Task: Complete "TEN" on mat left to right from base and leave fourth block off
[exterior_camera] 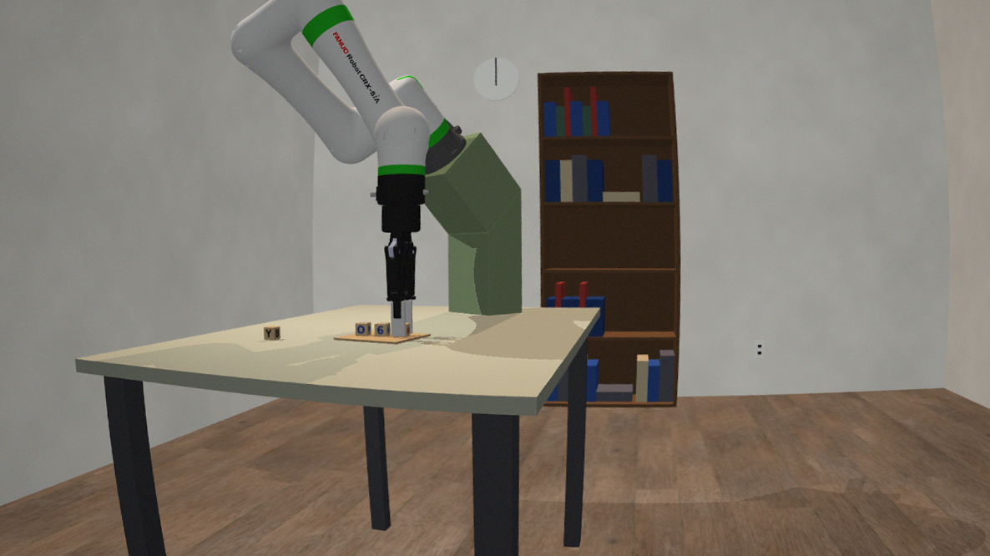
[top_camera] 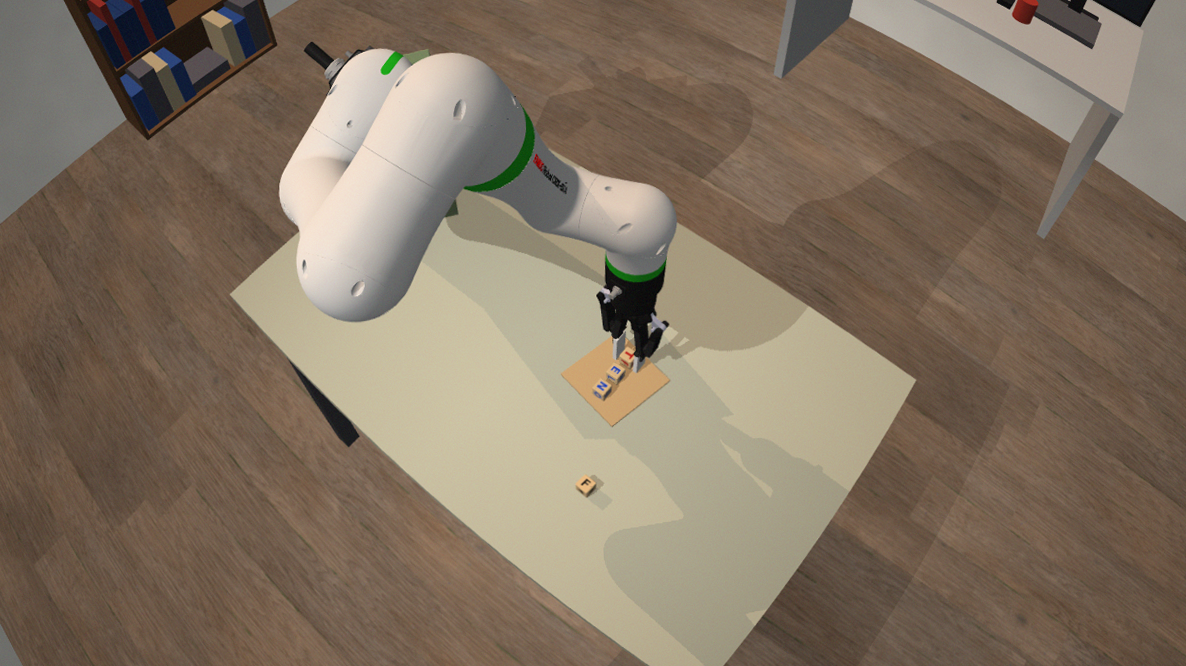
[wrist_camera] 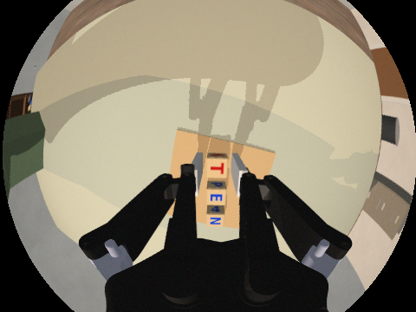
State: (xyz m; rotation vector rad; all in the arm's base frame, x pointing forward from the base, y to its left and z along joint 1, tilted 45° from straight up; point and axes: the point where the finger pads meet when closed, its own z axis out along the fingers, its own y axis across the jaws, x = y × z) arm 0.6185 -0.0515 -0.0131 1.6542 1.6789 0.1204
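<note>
The mat lies 40 mm to the right of my hand, 40 mm below it and 10 mm behind it.
</note>
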